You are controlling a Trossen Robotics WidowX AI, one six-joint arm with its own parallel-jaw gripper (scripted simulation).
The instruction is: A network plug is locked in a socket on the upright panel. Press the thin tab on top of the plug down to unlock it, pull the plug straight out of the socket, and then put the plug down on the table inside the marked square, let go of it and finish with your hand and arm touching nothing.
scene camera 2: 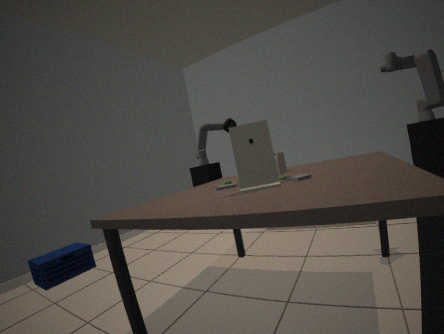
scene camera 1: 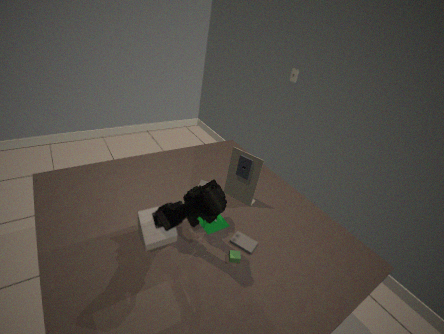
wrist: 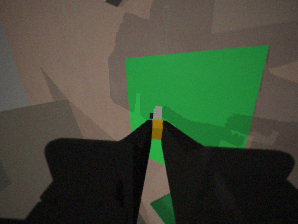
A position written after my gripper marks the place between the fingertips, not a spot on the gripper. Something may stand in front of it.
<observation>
I see my gripper [wrist: 156,125], a green marked square [wrist: 210,95] and a grey panel [scene camera 2: 251,143].
The grey panel also shows in scene camera 1 [scene camera 1: 244,171].
</observation>
